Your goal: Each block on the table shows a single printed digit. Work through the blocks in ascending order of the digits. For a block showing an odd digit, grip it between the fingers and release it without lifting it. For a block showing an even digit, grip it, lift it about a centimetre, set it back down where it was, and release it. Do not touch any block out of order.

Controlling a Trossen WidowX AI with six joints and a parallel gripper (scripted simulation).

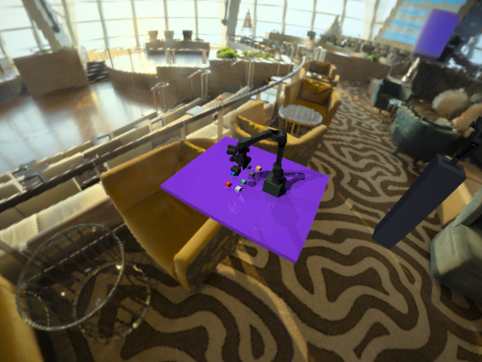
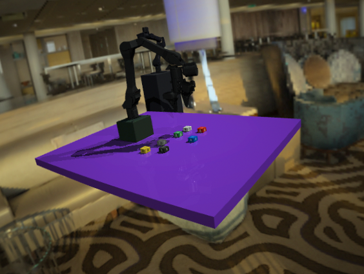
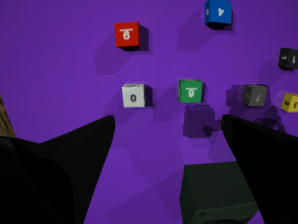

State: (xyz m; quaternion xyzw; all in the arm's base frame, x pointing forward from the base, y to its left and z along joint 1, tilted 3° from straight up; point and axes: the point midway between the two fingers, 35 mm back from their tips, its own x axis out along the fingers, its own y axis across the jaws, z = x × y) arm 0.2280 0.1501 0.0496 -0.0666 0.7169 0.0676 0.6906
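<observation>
Right now the white block is 12 cm below my gripper tip, 4 cm to the left of it and 2 cm behind it. The rest, counted from my gripper tip: green block (12 cm below, 5 cm to the right); red block (12 cm below, 6 cm to the left, 6 cm ahead); blue block (12 cm below, 12 cm ahead, 6 cm to the right).
</observation>
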